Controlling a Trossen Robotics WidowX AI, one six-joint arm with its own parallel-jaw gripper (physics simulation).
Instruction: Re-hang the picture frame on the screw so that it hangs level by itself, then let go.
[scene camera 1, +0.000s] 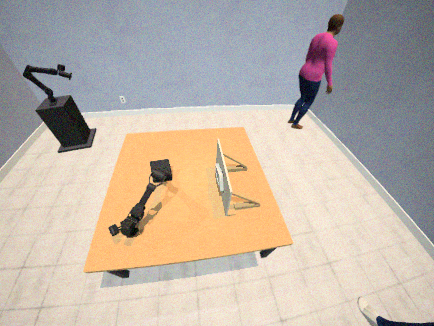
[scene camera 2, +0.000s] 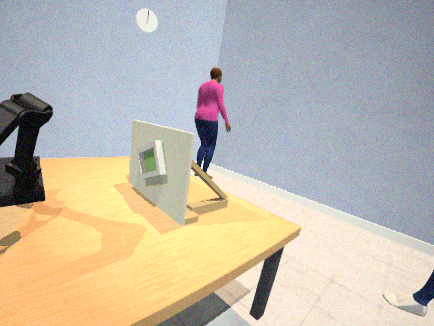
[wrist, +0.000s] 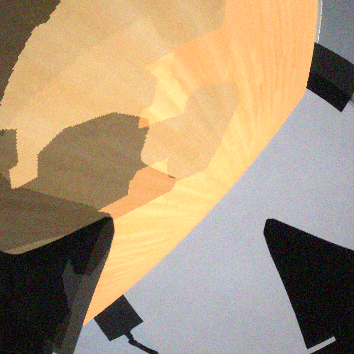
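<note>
The picture frame (scene camera 1: 218, 178) (scene camera 2: 161, 159), light with a green picture, is on the left face of an upright pale board (scene camera 1: 222, 154) (scene camera 2: 177, 175). In the second scene view its top edge looks tilted against the board's top edge. The screw cannot be made out. My gripper (wrist: 191, 227) is open, with nothing between its fingers. In the first scene view it is at the near left of the table, well away from the frame. The picture frame does not show in the wrist view.
Braces (scene camera 1: 245, 204) (scene camera 2: 210, 204) stand behind the board on the wooden table (scene camera 1: 190, 245) (scene camera 2: 240, 240). My arm's black base (scene camera 1: 161, 166) (scene camera 2: 10, 182) is left of the board. A person in pink (scene camera 1: 316, 60) (scene camera 2: 209, 100) is beyond the table. A second arm on a black pedestal (scene camera 1: 65, 122) stands far left.
</note>
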